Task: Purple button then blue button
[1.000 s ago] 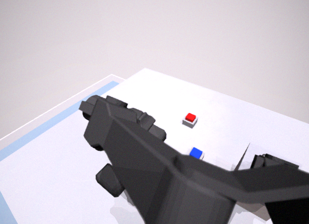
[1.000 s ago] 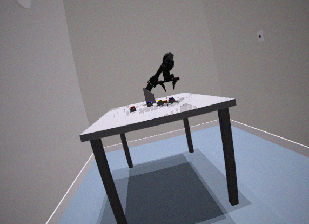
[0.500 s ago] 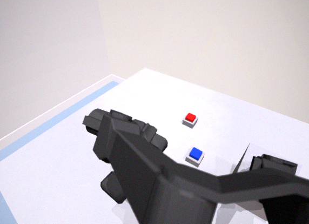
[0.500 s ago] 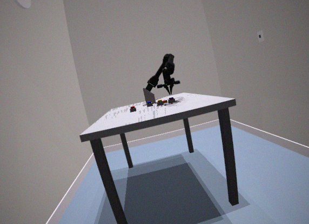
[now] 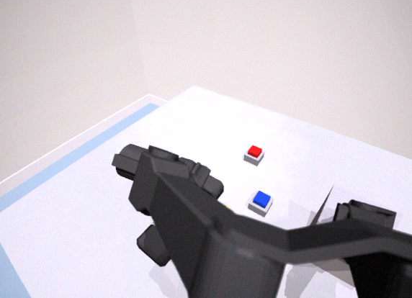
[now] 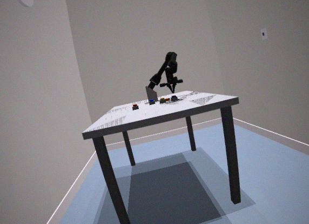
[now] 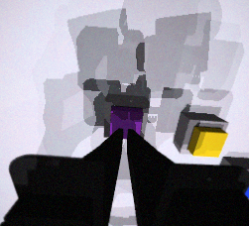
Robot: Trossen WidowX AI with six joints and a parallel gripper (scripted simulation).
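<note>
My gripper tip is 3 cm above the purple button. Also, from my gripper tip: small orange block: 8 cm behind, 6 cm to the right, 5 cm below; yellow button: 10 cm to the right, 3 cm below, 1 cm behind; blue button: 19 cm to the right, 6 cm behind, 3 cm below.
</note>
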